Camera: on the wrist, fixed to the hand. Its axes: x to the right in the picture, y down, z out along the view.
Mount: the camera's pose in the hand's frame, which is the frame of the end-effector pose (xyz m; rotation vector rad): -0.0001 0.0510 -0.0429 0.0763 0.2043 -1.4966
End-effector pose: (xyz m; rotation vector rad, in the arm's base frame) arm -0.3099 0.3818 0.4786 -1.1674 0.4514 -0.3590
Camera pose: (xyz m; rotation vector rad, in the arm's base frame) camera -0.3302 0.3658 0.4172 -1.2157 -0.3639 -1.7669
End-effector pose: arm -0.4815 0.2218 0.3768 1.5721 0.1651 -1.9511
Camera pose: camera -0.4183 0.2008 0.3788 -1.2454 -1.2005 1.8423
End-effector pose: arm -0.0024 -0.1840 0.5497 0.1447 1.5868 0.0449
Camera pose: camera -0.0419 -0.1308 0.5569 -1.0217 1.5489 -1.1811
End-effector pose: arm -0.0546 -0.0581 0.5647 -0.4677 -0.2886 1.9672
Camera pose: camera -0.0768 -0.0801 0.5058 -0.2401 -0.2911 0.4647
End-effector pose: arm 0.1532 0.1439 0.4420 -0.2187 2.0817 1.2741
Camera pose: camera 0.1098 0.1338 0.4916 -1.5366 1.3807 0.2180
